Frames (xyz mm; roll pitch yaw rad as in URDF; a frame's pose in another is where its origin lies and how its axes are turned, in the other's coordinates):
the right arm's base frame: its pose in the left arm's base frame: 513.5 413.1 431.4 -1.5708 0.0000 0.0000
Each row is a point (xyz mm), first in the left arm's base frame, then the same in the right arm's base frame.
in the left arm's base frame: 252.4 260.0 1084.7
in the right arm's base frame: -261.1 -653.3 -153.1
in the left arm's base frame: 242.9 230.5 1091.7
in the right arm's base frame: -270.6 -660.3 -182.6
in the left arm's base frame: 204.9 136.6 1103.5
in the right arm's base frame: -308.6 -672.1 -276.5
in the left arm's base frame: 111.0 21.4 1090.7
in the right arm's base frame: -402.5 -659.3 -391.7
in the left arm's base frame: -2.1 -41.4 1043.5
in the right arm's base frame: -515.6 -612.1 -454.5
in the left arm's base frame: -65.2 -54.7 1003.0
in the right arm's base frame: -578.7 -571.6 -467.8
